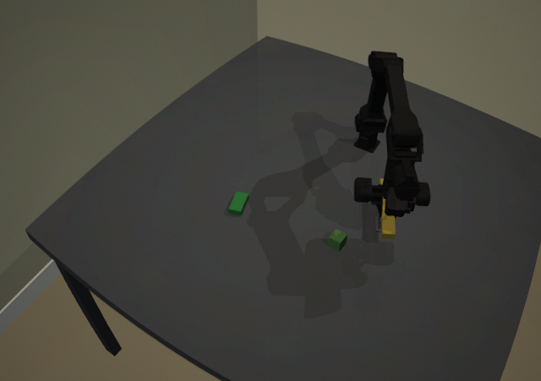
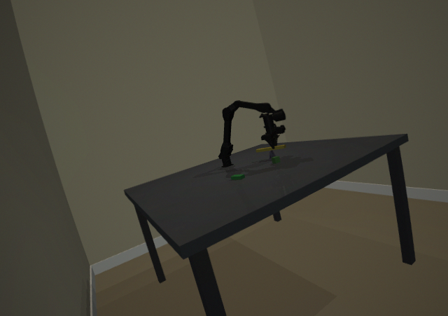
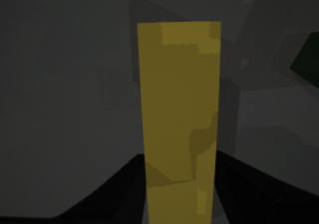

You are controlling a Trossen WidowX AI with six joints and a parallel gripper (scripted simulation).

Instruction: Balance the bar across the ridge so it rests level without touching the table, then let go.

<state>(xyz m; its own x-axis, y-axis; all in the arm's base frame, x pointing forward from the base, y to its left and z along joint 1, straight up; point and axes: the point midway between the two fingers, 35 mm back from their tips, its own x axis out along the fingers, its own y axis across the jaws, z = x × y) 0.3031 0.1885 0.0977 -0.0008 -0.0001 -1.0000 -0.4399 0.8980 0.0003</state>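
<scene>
Now: the yellow bar 3 cm behind my gripper tip and 1 cm to the right of it. Round my gripper tip: green cube: 9 cm ahead, 9 cm to the right, 5 cm below; then flat green block: 11 cm ahead, 36 cm to the right, 6 cm below.
</scene>
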